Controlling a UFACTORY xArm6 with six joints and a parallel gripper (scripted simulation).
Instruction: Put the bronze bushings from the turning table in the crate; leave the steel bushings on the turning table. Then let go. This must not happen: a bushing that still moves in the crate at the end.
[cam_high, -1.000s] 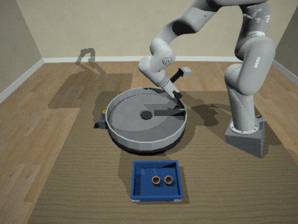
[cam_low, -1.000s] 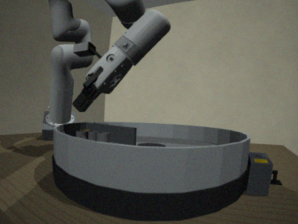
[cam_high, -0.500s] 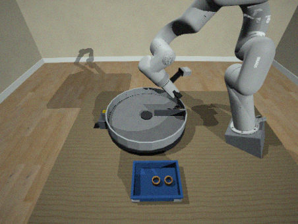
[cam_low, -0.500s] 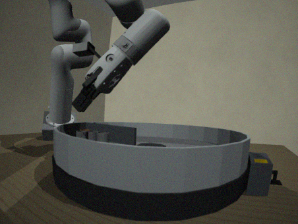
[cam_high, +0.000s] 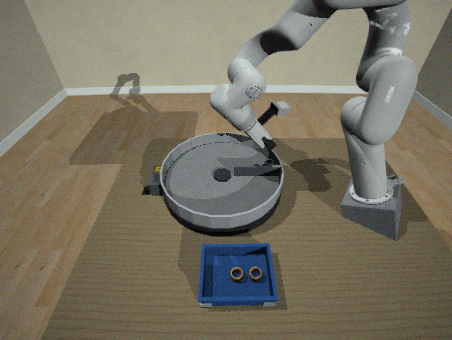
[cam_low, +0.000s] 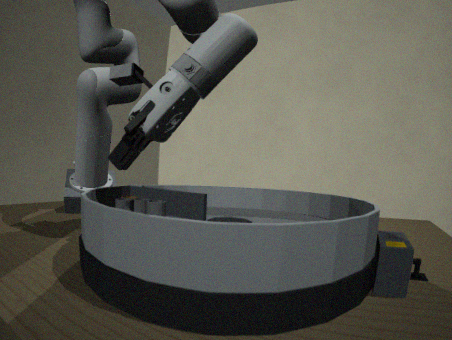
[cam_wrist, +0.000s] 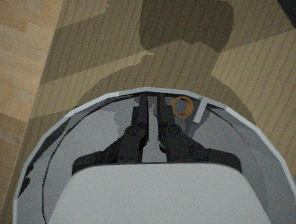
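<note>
The grey turning table lies 160 mm ahead of my hand, 60 mm to the left of it and 100 mm below it. Also, from my hand: blue crate (110 mm ahead, 400 mm to the left, 130 mm below).
</note>
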